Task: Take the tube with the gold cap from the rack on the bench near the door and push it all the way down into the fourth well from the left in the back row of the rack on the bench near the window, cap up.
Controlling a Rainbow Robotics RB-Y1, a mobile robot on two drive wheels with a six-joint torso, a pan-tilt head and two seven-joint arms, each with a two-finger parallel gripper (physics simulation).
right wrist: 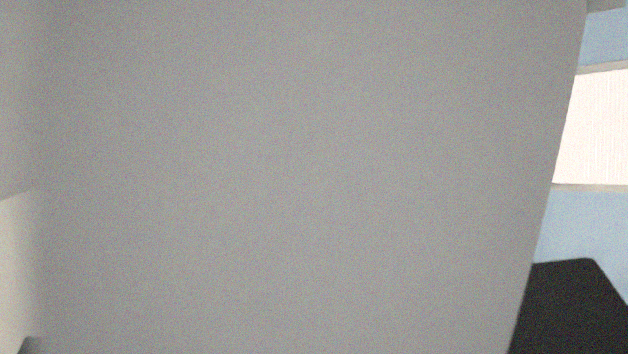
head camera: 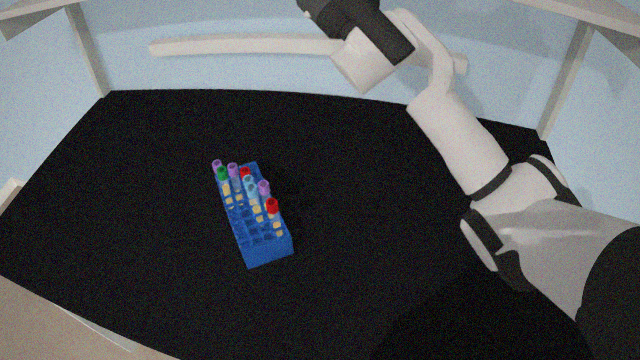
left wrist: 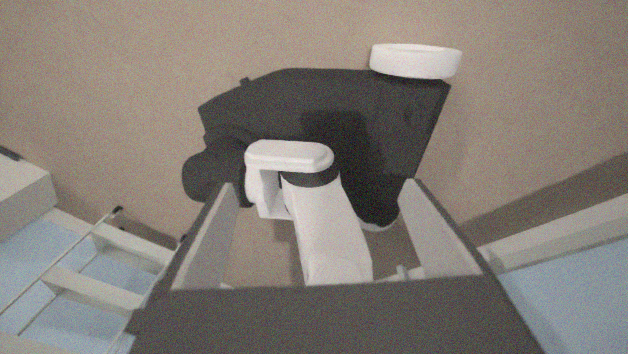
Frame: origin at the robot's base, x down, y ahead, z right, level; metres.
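Seen in the pictures: left gripper, fingertip midpoint: (left wrist: 320, 191).
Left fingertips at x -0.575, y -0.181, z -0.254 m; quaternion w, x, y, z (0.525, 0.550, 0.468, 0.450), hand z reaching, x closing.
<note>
Offsets run from my left fingertips to a thing's middle. "*": to the spot under its first point. Level surfaces: height alone.
A blue rack {dz +0.381, dx -0.369, dy +0.660 m} (head camera: 252, 214) stands on the black bench {dx -0.341 m} (head camera: 354, 232) at the left of the head view. It holds several tubes with purple, green {* dz +0.354, dx -0.458, dy +0.694 m} (head camera: 222, 173), red {dz +0.406, dx -0.404, dy +0.591 m} (head camera: 271, 205) and light blue caps; several wells at its near end are empty. My right arm (head camera: 447, 121) rises at the upper right, and its dark wrist (head camera: 347, 18) runs past the top edge, so the fingers and the gold-capped tube are hidden. The right gripper is shut on the gold-capped tube. My left gripper (left wrist: 320, 191) is open and empty, away from the bench.
A white rail (head camera: 240, 44) runs along the pale blue wall behind the bench. The bench's back edge crosses the upper head view. The robot's own dark body (left wrist: 319, 133) fills the left wrist view.
</note>
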